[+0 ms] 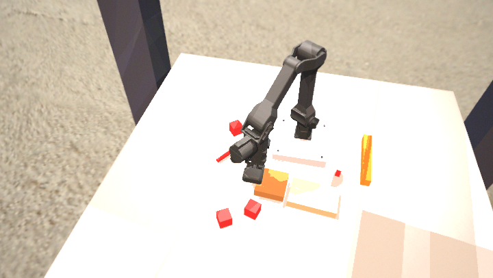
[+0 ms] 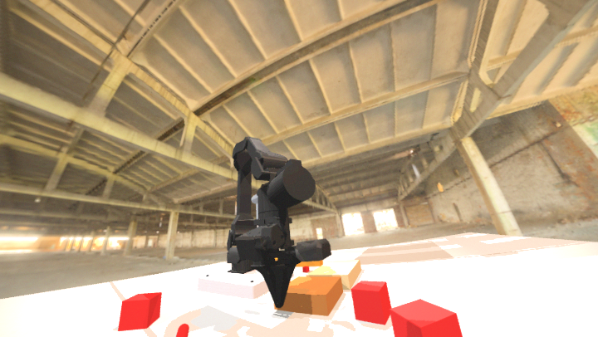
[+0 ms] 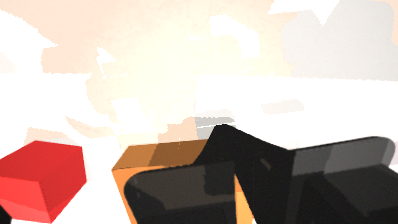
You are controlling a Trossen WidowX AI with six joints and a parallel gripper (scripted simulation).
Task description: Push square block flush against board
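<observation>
The square block lies 60 mm to the left of my gripper tip and 30 mm ahead of it. From my gripper tip the other things lie so: red rod 120 mm to the right, 60 mm behind; then small red cube 280 mm to the left, 70 mm behind; then long yellow bar 380 mm to the left, 160 mm behind.
</observation>
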